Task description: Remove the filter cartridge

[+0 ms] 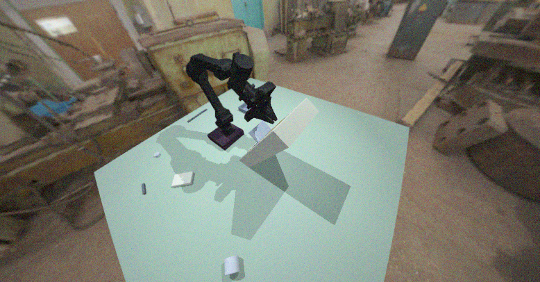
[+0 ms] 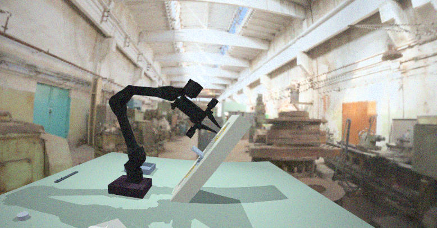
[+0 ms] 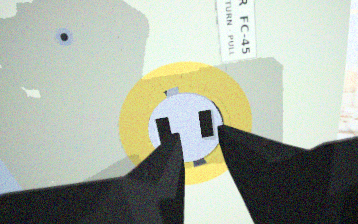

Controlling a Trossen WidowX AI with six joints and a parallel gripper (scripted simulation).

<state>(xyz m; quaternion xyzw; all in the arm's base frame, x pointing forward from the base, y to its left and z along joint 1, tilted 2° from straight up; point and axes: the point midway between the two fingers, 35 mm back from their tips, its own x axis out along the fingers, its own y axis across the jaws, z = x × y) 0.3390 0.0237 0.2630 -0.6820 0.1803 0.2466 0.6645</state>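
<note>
Now: the round filter cartridge 20 mm below my gripper tip and 20 mm ahead of it. From my gripper tip the other things lie so: white card (360 mm to the right, 300 mm behind, 280 mm below).
</note>
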